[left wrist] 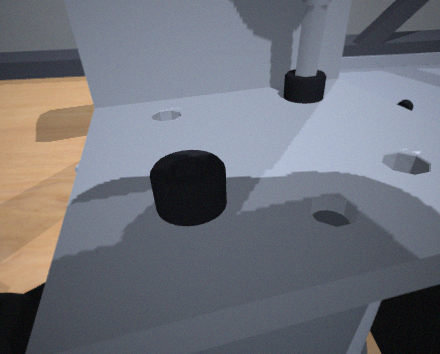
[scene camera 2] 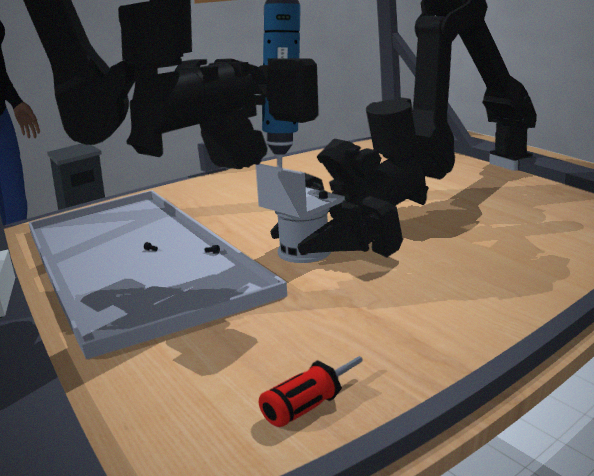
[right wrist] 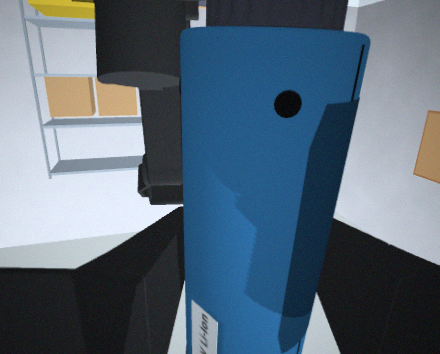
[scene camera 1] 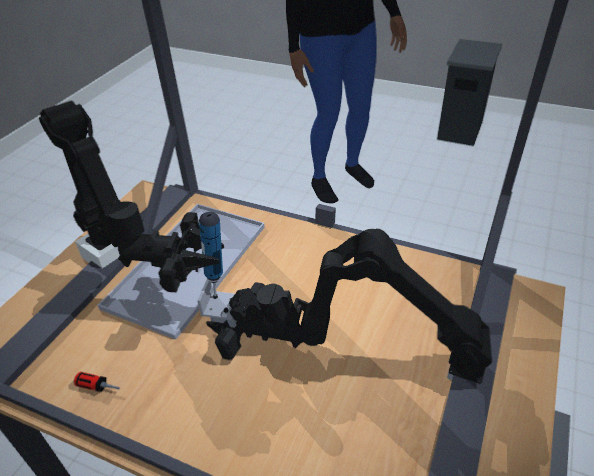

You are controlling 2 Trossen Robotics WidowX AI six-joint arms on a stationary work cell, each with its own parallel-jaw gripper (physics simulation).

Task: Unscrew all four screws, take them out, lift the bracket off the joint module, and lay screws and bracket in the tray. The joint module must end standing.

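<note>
The joint module point(scene camera 2: 302, 231) stands upright. My left gripper point(scene camera 1: 220, 321) point(scene camera 2: 294, 239) is shut on its body. The grey bracket point(scene camera 1: 214, 306) point(scene camera 2: 280, 189) point(left wrist: 125, 142) sits on top, its tall plate upright. A near screw point(left wrist: 189, 189) and a far screw point(left wrist: 304, 89) stand in the bracket; other holes there are open. My right gripper point(scene camera 1: 211, 257) point(right wrist: 245, 219) is shut on the blue electric screwdriver point(scene camera 1: 210, 240) point(scene camera 2: 281, 45) point(right wrist: 240, 150), held upright. Its bit point(left wrist: 312, 42) meets the far screw's head. Two screws point(scene camera 2: 150, 246) point(scene camera 2: 213, 249) lie in the grey tray point(scene camera 1: 165, 321) point(scene camera 2: 185, 332).
A red hand screwdriver point(scene camera 1: 90, 381) point(scene camera 2: 300, 395) lies on the table near its front edge, apart from the tray. The tray's near corner is close to the joint module. Frame posts and rails edge the table. A person stands beyond the far edge, near a dark bin point(scene camera 1: 467, 95).
</note>
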